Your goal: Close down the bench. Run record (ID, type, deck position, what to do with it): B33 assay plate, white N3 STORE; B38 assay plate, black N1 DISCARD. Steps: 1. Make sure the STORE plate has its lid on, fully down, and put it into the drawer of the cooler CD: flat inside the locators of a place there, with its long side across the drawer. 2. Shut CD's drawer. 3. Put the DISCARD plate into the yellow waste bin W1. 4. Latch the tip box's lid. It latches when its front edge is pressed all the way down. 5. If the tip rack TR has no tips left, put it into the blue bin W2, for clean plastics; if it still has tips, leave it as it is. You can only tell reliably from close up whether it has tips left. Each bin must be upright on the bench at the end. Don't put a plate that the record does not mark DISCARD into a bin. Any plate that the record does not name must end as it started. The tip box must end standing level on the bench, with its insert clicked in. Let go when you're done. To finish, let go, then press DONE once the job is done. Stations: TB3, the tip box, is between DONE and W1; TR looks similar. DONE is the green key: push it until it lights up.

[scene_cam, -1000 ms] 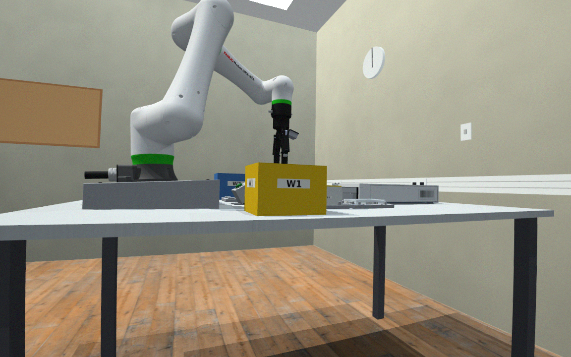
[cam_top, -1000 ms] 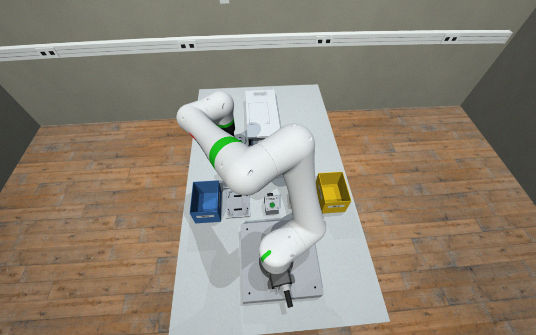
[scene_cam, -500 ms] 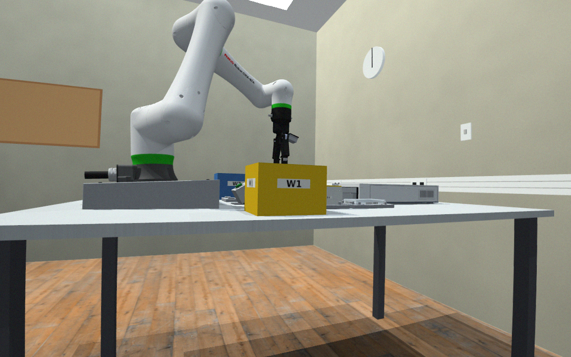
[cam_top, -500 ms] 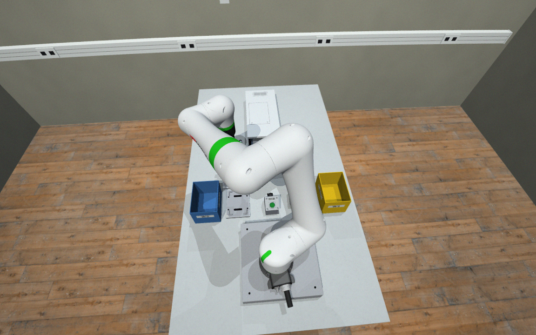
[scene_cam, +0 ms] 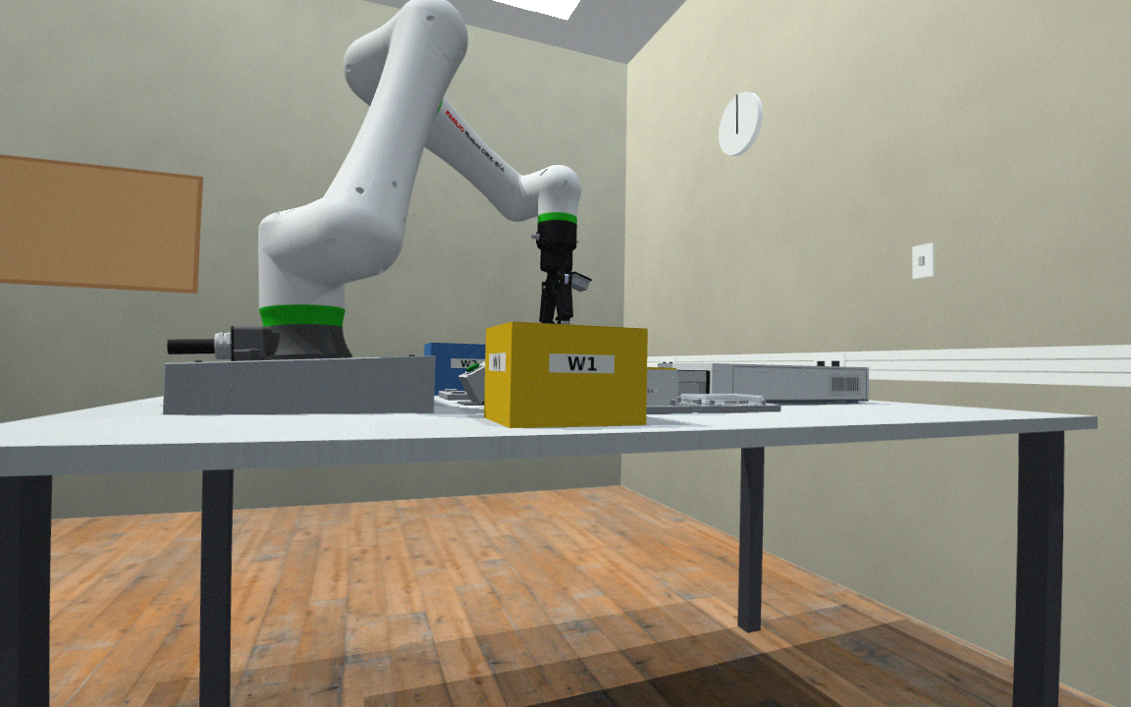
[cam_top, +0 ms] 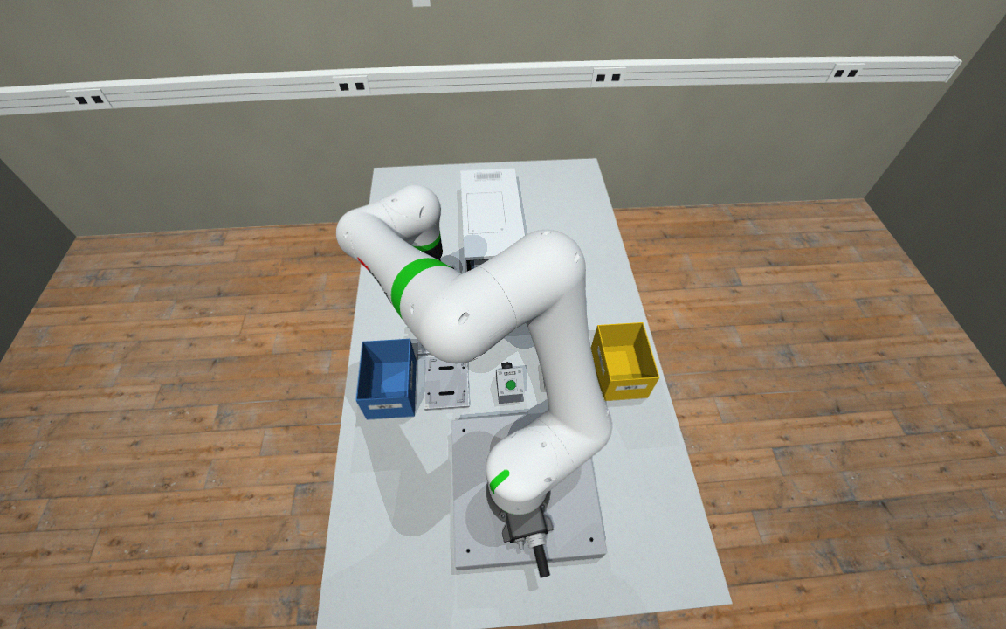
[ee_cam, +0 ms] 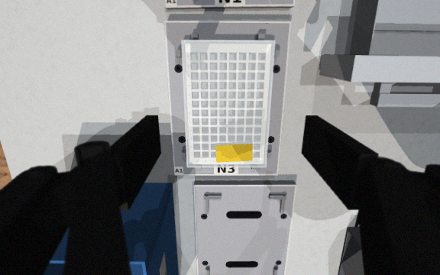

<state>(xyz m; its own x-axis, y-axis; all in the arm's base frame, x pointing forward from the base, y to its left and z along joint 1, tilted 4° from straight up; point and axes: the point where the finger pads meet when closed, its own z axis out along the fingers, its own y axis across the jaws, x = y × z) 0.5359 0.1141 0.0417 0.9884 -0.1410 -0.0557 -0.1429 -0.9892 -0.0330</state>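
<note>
My hand is 100 mm above the clear plate lid. The rest, counted from my hand: N1 label 120 mm below, 100 mm ahead, 20 mm to the right; then grey N3 nest 120 mm below; then white plate 110 mm below.
</note>
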